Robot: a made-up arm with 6 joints. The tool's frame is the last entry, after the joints. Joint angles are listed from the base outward. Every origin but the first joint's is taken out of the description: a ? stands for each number. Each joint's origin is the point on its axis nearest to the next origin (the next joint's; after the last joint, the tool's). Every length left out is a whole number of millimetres.
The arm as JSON. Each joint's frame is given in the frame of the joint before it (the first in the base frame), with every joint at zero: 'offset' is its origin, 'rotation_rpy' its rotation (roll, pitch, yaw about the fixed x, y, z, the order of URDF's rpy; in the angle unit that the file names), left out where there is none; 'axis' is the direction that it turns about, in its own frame. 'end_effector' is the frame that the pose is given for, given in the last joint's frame.
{
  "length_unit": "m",
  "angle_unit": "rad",
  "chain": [
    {
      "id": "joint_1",
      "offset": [
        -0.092,
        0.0,
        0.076
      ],
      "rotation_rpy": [
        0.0,
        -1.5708,
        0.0
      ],
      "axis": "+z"
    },
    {
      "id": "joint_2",
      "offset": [
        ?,
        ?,
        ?
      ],
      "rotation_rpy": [
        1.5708,
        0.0,
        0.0
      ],
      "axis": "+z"
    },
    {
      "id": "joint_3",
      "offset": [
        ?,
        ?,
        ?
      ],
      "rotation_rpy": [
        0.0,
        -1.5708,
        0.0
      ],
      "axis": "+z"
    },
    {
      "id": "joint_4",
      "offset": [
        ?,
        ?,
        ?
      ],
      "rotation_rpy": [
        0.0,
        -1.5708,
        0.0
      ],
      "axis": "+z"
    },
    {
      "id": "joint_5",
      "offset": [
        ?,
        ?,
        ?
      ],
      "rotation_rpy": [
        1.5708,
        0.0,
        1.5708
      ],
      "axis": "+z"
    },
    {
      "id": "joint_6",
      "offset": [
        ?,
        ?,
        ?
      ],
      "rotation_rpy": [
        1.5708,
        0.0,
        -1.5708
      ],
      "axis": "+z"
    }
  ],
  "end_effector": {
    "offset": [
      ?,
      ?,
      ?
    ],
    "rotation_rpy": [
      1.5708,
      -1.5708,
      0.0
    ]
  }
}
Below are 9 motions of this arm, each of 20 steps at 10 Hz.
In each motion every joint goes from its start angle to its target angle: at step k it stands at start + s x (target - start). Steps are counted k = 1, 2, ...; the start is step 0. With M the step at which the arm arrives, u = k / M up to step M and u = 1 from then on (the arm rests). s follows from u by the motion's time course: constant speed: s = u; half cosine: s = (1 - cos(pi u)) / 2; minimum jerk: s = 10 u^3 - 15 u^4 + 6 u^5.
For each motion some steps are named. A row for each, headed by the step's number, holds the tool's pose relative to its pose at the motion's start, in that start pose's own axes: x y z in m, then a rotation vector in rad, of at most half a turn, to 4 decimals.
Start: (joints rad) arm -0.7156 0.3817 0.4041 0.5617 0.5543 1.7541
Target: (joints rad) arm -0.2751 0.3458 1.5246 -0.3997 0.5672 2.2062
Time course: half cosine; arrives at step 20
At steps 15, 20:
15: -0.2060 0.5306 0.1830 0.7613 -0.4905 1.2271
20: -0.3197 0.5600 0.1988 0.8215 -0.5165 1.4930

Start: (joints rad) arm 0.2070 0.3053 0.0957 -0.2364 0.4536 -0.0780
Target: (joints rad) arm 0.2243 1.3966 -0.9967 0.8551 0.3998 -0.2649
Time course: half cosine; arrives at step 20
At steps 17, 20:
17: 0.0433 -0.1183 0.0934 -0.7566 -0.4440 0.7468
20: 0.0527 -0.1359 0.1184 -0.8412 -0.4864 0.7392

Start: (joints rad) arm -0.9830 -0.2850 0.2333 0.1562 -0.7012 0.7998
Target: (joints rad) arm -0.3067 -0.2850 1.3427 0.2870 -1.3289 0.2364
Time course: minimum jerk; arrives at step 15
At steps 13, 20:
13: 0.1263 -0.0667 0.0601 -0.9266 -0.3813 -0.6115
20: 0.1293 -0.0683 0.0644 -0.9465 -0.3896 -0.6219

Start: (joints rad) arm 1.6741 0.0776 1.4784 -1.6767 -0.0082 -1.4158
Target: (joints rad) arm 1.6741 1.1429 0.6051 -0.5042 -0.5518 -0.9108
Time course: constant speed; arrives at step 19
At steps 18, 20:
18: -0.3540 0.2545 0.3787 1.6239 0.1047 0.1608
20: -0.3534 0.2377 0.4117 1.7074 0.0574 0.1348

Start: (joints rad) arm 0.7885 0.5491 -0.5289 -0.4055 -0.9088 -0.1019
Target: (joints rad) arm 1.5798 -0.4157 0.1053 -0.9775 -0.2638 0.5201
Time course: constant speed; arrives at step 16
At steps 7, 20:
7: 0.0123 -0.1056 -0.0157 0.3039 0.3204 -0.3519
20: -0.0052 -0.2968 -0.0666 0.2191 0.7369 -0.7547

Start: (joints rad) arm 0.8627 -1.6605 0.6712 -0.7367 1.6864 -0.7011
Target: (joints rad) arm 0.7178 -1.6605 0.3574 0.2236 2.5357 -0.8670
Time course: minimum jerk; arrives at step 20
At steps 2, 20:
2: -0.0013 -0.0040 -0.0017 -0.0098 0.0040 -0.0023
20: -0.0522 -0.3908 0.2266 -1.0173 -0.0457 -0.5081

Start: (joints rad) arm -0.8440 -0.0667 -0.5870 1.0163 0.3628 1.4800
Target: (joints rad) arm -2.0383 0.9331 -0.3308 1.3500 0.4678 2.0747
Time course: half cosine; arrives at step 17
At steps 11, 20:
11: 0.1768 0.1200 -0.0883 1.2262 0.1999 0.4882
20: 0.2107 0.1578 -0.1003 1.7831 0.3424 0.5355

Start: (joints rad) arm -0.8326 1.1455 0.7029 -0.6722 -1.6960 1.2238
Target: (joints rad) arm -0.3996 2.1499 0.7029 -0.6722 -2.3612 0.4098
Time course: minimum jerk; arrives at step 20
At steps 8, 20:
8: -0.0291 -0.2288 0.0162 -0.5676 0.1095 0.2334
20: 0.1560 -0.5413 0.3415 -1.8029 0.1290 0.7285

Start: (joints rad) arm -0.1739 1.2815 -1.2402 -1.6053 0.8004 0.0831
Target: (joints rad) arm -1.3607 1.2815 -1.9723 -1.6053 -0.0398 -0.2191
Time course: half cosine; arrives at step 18
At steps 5, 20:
5: -0.0294 0.0422 0.0422 -0.0698 -0.0843 0.1416
20: -0.1686 0.2374 0.0818 -0.5486 -0.5283 0.8211

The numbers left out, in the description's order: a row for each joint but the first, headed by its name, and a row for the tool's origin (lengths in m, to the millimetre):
joint_2: -0.009 -0.317 0.0
joint_3: 0.295 0.076 0.0
joint_4: 0.179 -0.002 0.0
joint_5: 0.156 0.096 0.0
joint_6: -0.251 0.111 0.0
tool: 0.024 0.359 0.0

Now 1 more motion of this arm.
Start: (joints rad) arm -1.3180 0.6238 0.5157 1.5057 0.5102 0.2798
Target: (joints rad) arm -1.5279 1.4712 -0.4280 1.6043 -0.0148 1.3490
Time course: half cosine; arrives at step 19
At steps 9, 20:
9: 0.1423 0.1731 -0.0034 0.2696 -0.1487 0.5836
20: 0.1690 0.3027 -0.0268 0.4647 -0.1721 1.1065

